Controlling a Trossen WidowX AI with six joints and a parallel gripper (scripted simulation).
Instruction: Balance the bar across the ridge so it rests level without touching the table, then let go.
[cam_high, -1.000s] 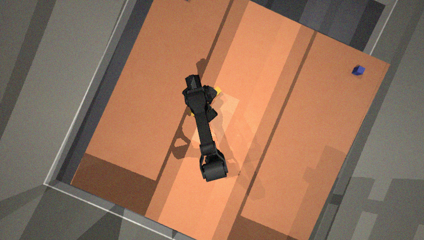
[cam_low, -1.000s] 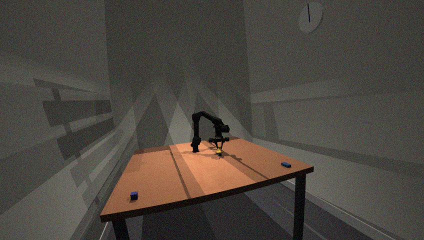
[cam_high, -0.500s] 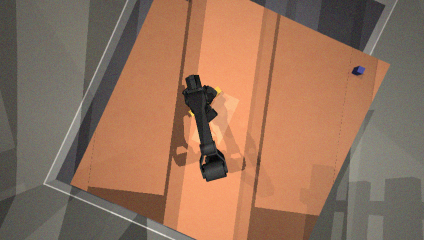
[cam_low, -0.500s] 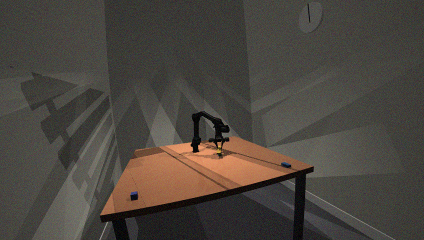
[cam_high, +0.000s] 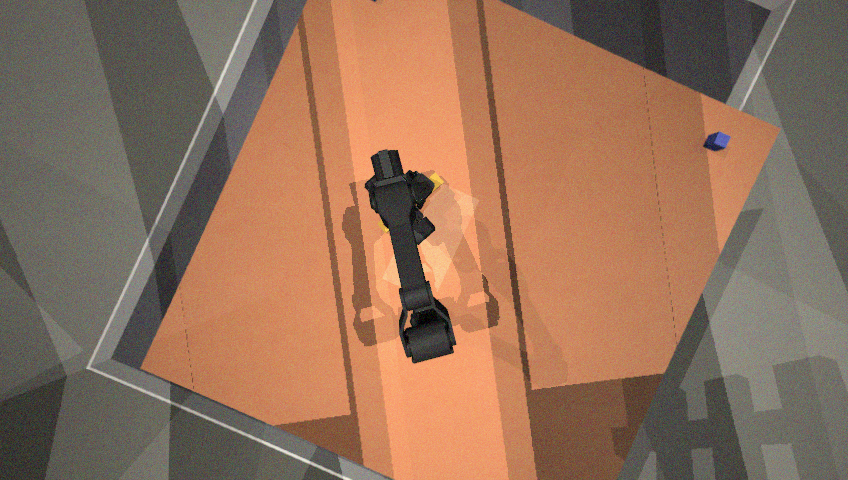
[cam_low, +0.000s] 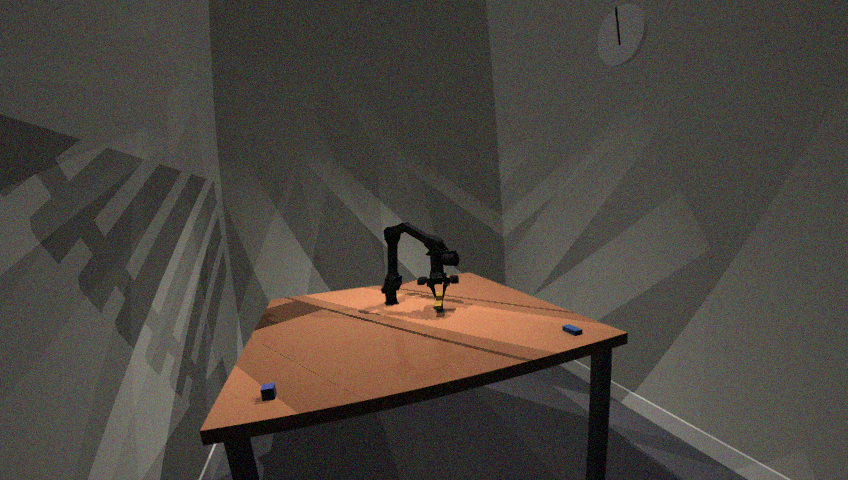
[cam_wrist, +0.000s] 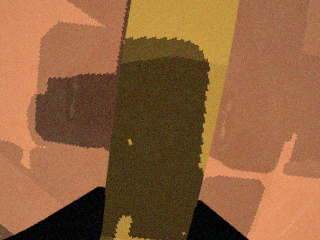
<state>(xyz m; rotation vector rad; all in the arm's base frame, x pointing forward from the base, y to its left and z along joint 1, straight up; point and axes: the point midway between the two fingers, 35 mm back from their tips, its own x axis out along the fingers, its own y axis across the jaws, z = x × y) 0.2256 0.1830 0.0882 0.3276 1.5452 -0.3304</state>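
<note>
The yellow bar is 3 cm ahead of my gripper tip and 1 cm to the right of it. Round my gripper tip: blue cube: 51 cm ahead, 68 cm to the right, 4 cm below; then ridge: 3 cm ahead, 1 cm to the right, 1 cm below; then flat blue block: 51 cm ahead, 32 cm to the left, 5 cm below.
</note>
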